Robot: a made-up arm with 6 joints. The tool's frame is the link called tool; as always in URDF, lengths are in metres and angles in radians. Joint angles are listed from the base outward. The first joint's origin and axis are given. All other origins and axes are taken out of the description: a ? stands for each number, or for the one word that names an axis. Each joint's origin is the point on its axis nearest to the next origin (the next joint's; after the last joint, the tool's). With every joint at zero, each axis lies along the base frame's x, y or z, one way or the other. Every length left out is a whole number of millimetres.
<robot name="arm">
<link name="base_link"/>
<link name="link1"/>
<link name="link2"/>
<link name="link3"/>
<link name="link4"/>
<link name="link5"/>
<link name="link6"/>
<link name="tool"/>
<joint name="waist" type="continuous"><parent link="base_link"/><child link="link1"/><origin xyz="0.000 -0.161 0.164"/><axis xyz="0 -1 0"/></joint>
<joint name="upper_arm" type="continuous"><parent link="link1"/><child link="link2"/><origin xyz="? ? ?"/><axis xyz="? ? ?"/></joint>
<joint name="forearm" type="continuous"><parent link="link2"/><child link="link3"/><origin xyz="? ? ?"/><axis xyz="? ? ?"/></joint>
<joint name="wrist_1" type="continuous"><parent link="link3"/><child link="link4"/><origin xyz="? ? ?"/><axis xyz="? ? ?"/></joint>
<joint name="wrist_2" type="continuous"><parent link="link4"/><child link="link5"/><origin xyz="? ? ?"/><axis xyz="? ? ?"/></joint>
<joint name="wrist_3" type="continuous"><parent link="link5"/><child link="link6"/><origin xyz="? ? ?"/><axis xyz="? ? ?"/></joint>
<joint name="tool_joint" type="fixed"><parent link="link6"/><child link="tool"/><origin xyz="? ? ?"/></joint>
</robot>
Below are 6 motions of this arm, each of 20 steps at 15 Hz.
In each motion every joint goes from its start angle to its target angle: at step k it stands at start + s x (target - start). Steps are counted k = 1, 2, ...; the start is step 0. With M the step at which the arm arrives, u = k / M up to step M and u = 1 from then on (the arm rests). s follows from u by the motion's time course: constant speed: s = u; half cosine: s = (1 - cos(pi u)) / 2; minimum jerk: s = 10 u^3 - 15 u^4 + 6 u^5.
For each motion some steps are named. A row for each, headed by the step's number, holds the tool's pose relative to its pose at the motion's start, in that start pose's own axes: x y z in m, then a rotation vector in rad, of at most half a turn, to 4 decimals.
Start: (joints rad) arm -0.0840 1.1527 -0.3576 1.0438 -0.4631 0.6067
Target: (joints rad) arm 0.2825 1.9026 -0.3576 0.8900 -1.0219 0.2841
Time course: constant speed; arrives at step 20
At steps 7, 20:
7: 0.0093 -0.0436 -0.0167 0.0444 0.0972 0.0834
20: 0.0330 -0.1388 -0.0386 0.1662 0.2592 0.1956

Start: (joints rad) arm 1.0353 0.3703 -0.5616 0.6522 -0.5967 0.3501
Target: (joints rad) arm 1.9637 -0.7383 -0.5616 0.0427 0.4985 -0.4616
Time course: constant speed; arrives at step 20
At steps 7, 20:
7: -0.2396 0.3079 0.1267 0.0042 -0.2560 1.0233
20: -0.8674 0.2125 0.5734 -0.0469 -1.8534 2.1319

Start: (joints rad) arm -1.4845 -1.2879 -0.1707 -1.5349 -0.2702 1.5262
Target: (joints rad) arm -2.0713 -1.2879 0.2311 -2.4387 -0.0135 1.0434
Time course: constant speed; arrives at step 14
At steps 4, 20:
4: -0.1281 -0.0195 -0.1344 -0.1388 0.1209 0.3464
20: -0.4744 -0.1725 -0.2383 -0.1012 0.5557 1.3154

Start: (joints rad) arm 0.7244 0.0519 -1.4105 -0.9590 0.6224 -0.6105
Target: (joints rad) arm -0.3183 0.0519 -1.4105 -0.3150 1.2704 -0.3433
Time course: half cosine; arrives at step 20
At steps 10, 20:
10: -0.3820 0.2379 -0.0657 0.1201 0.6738 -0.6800
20: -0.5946 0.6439 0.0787 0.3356 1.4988 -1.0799

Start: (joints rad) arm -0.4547 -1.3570 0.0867 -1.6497 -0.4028 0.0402
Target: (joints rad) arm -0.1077 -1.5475 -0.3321 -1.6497 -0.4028 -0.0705
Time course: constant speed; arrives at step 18
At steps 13, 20:
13: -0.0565 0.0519 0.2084 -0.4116 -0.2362 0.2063
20: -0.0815 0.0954 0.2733 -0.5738 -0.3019 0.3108

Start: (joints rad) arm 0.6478 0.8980 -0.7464 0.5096 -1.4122 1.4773
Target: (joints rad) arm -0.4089 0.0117 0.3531 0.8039 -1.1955 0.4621
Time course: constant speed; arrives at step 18
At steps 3, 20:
3: -0.0466 -0.0328 -0.0007 0.0407 -0.2164 0.2296
20: -0.0938 -0.2485 -0.1371 -0.3378 -1.3277 1.3073

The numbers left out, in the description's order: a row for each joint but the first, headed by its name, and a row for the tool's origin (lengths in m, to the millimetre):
upper_arm: xyz 0.043 0.000 0.011, axis 0 1 0
forearm: xyz 0.305 0.000 -0.239, axis -1 0 0
wrist_1: xyz 0.000 -0.026 0.128, axis 0 0 -1
wrist_2: xyz 0.383 -0.149 0.000, axis -1 0 0
wrist_3: xyz 0.000 -0.030 -0.086, axis 0 0 -1
tool: xyz -0.109 0.091 0.000

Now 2 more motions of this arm.
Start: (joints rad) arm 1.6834 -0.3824 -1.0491 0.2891 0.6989 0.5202
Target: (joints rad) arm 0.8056 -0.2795 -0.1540 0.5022 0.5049 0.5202
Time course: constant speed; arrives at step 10
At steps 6, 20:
6: -0.1042 -0.3311 -0.1960 -0.7025 0.1689 -0.3025
20: -0.2252 -0.4987 -0.2193 -1.1857 0.2378 -0.3607

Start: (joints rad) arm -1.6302 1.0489 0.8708 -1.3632 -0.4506 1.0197
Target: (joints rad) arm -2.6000 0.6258 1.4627 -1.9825 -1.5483 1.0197
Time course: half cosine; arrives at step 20
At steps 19, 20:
19: -0.3382 0.2111 -0.3458 -0.4911 1.7363 0.1270
20: -0.3407 0.2115 -0.3476 -0.4964 1.7464 0.1238

